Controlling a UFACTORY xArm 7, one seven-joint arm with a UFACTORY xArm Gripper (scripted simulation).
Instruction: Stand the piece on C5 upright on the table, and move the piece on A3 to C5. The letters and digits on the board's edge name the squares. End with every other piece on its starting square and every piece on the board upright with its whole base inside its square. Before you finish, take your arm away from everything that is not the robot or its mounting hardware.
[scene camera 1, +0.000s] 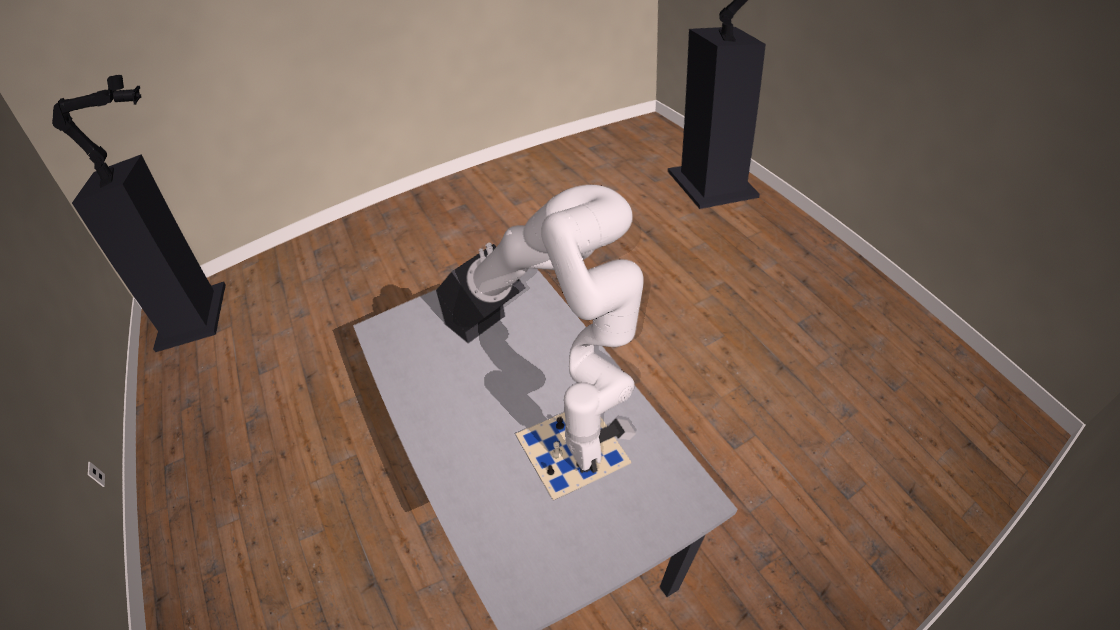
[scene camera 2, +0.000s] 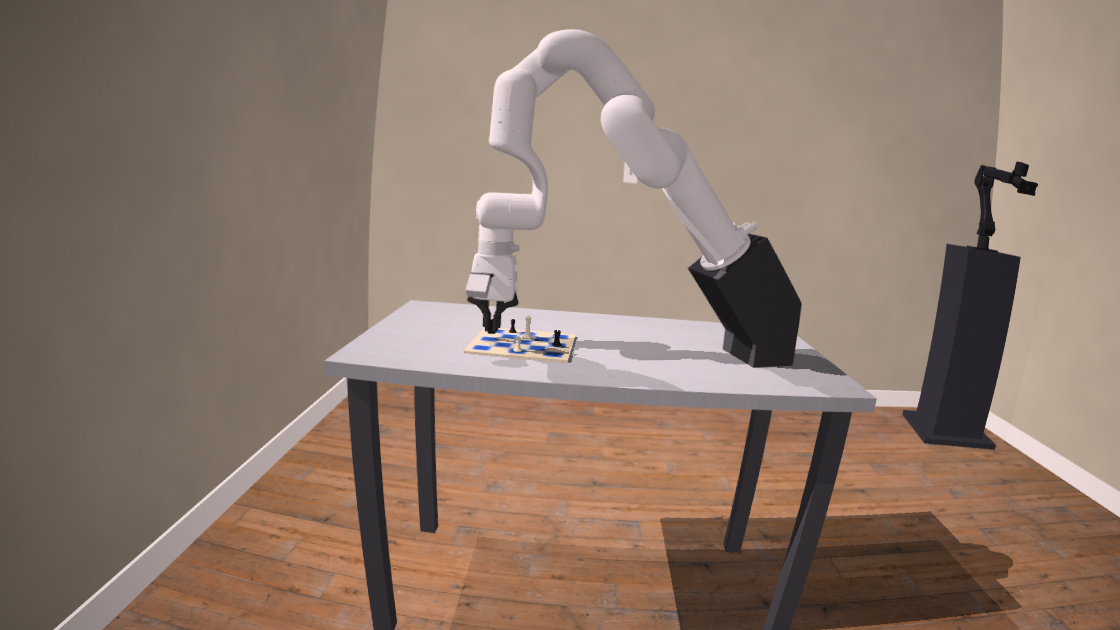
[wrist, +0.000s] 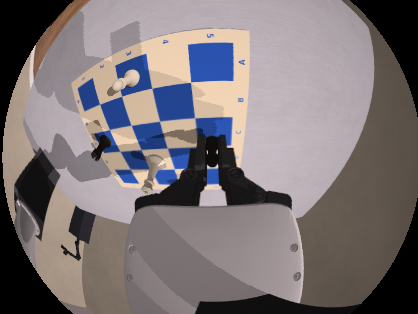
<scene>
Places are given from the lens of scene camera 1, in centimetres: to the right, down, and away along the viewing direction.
gripper (scene camera 1: 584, 466): 6, 37, 138
chessboard (scene camera 1: 537, 441): -6, 32, 146
</scene>
